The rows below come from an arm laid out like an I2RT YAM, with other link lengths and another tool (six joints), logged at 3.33 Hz.
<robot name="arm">
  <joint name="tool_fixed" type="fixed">
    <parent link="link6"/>
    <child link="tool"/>
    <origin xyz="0.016 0.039 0.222" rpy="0 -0.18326 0.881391"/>
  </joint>
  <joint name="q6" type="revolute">
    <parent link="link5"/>
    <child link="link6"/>
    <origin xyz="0.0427 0 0.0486" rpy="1.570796 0 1.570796"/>
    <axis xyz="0 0 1"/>
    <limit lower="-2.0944" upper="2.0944"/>
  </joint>
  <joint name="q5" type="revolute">
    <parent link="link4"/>
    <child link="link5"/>
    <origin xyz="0.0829 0.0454 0.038" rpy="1.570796 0 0"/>
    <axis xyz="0 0 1"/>
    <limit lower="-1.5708" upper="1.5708"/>
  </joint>
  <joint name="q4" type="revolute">
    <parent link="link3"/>
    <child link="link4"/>
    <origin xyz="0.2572 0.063 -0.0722"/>
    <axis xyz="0 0 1"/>
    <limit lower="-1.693" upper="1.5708"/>
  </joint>
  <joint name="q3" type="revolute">
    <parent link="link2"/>
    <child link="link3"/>
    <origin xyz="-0.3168 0 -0.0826" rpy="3.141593 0 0"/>
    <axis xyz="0 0 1"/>
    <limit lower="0" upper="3.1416"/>
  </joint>
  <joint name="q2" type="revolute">
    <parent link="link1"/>
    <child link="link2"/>
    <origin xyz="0.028 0.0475 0.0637" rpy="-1.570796 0 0"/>
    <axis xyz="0 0 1"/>
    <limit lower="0" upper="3.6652"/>
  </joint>
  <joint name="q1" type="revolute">
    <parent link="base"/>
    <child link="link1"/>
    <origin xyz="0 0 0.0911"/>
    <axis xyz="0 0 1"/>
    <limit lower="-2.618" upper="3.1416"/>
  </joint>
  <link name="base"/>
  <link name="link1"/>
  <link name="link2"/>
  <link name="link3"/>
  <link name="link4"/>
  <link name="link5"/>
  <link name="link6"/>
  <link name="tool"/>
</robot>
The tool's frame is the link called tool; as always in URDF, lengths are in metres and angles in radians.
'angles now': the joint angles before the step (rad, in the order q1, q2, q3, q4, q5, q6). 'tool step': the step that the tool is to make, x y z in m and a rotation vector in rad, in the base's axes. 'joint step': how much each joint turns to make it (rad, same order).
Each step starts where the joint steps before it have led.
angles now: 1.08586, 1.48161, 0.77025, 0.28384, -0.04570, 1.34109
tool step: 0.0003, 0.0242, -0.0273, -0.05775, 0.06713, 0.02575
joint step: 0.00216, 0.12850, 0.10399, -0.05668, -0.03574, 0.01844
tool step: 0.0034, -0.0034, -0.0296, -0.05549, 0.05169, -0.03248
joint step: -0.00233, 0.05255, 0.01255, -0.03077, 0.01547, 0.03274
